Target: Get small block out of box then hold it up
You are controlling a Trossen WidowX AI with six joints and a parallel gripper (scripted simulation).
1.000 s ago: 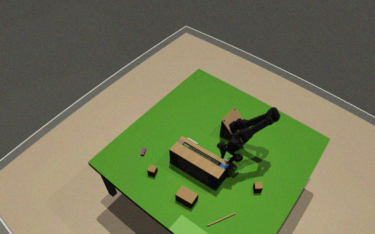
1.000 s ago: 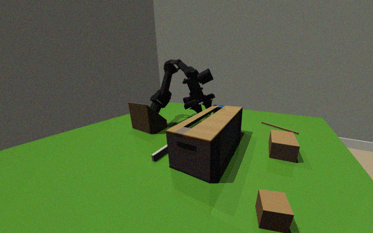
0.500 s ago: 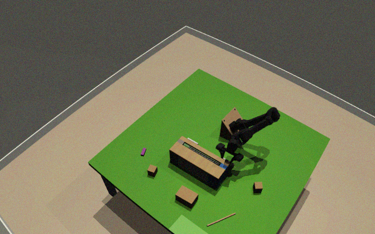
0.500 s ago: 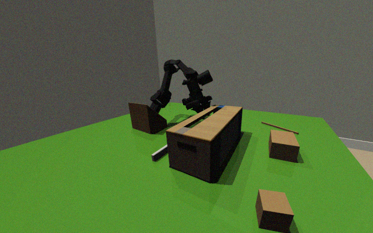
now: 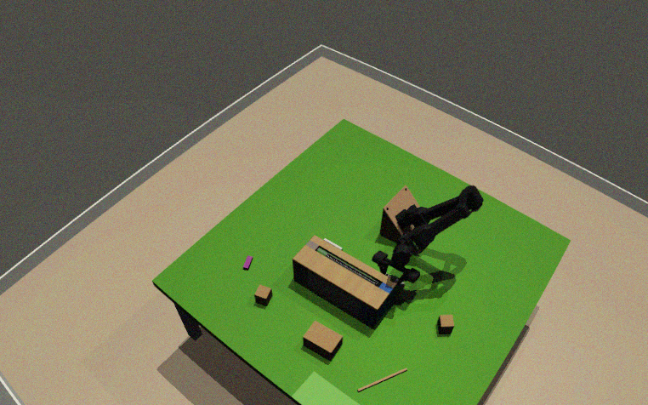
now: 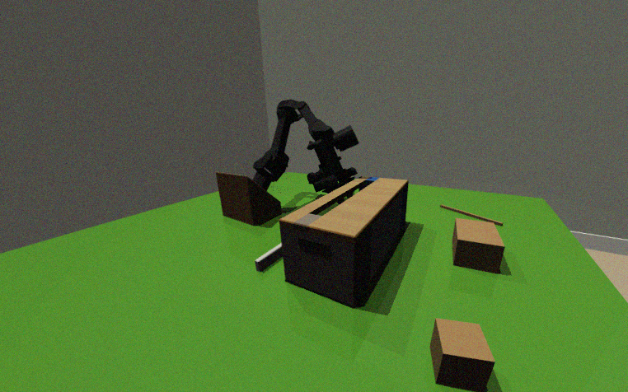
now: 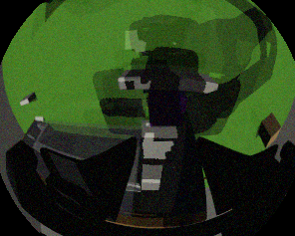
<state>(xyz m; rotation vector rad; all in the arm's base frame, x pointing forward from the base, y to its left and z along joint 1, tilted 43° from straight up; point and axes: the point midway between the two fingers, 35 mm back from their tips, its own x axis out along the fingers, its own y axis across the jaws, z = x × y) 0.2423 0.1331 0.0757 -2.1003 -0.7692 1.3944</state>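
Right now the purple block is 2 cm behind my gripper tip, 1 cm to the right of it and 3 cm below it. Also, from my gripper tip: long box: 8 cm ahead, 14 cm to the right, 2 cm above; thin stick: 30 cm ahead, 24 cm to the left, 4 cm below.
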